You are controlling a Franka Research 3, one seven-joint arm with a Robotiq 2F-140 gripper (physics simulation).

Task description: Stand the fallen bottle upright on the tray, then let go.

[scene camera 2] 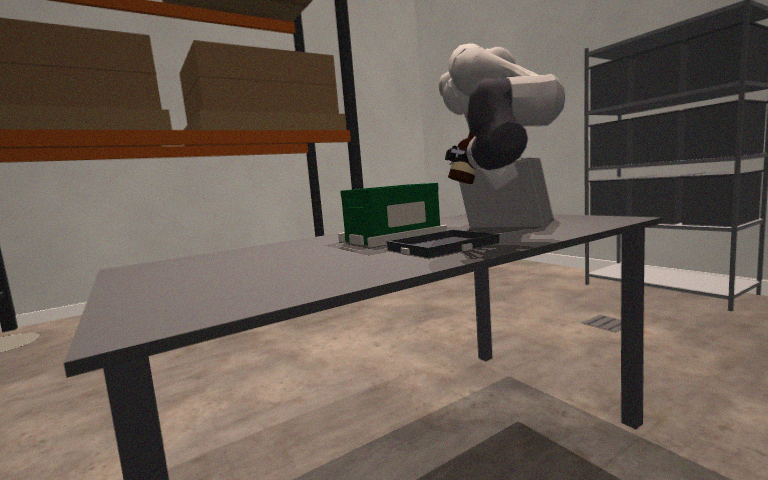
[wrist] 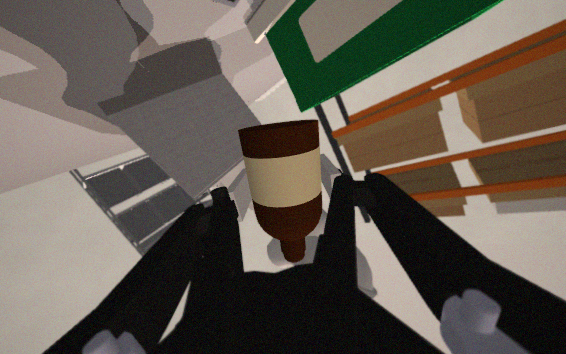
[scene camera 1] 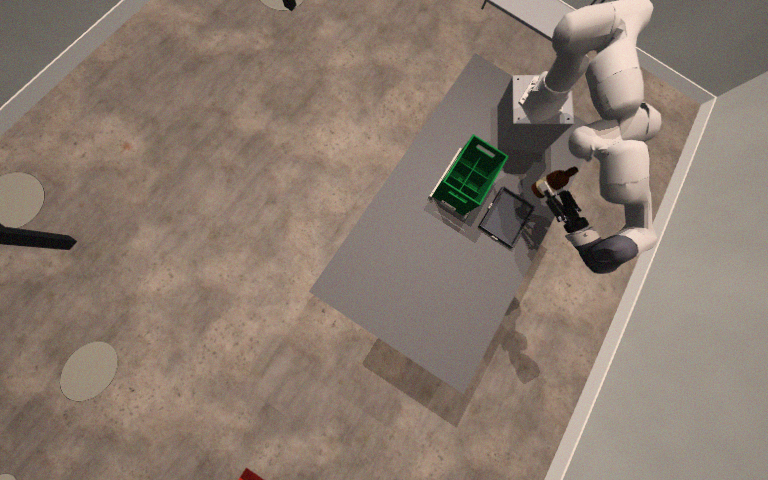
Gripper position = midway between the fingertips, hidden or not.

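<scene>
A brown bottle (wrist: 282, 160) is here where I can see it. Then there is my own gripper (scene camera 1: 547, 180), and I find the gripper (wrist: 284, 172) through the wrist view as well.
</scene>
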